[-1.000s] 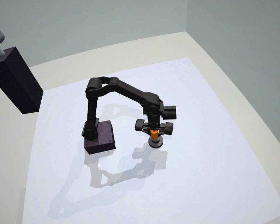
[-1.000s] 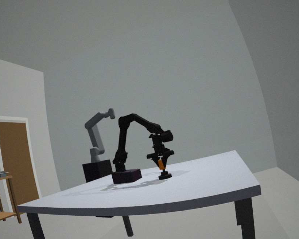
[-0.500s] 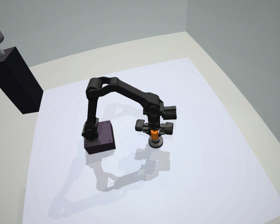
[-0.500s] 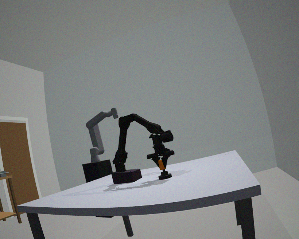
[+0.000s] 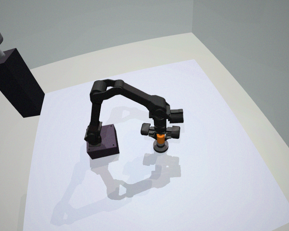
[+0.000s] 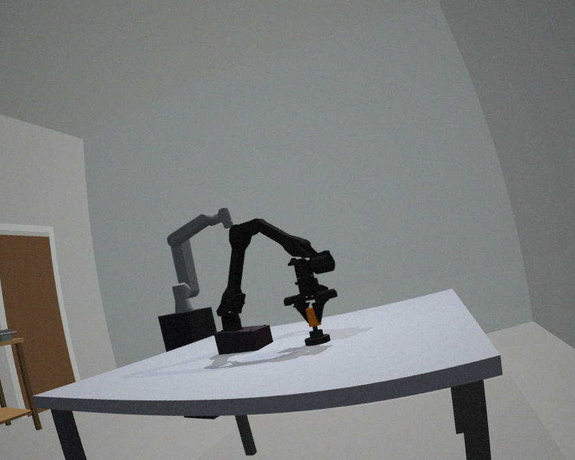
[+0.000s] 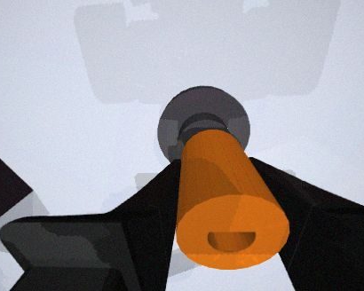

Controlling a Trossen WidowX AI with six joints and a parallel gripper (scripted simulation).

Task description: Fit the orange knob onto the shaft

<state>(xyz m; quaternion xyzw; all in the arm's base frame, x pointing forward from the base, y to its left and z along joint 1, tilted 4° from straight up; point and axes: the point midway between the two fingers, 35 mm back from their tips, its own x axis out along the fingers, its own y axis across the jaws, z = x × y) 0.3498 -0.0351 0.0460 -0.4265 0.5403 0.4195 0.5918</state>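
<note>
The pedestal lies 4 cm below my gripper tip. From my gripper tip the other things lie so: orange knob (2 cm above).
</note>
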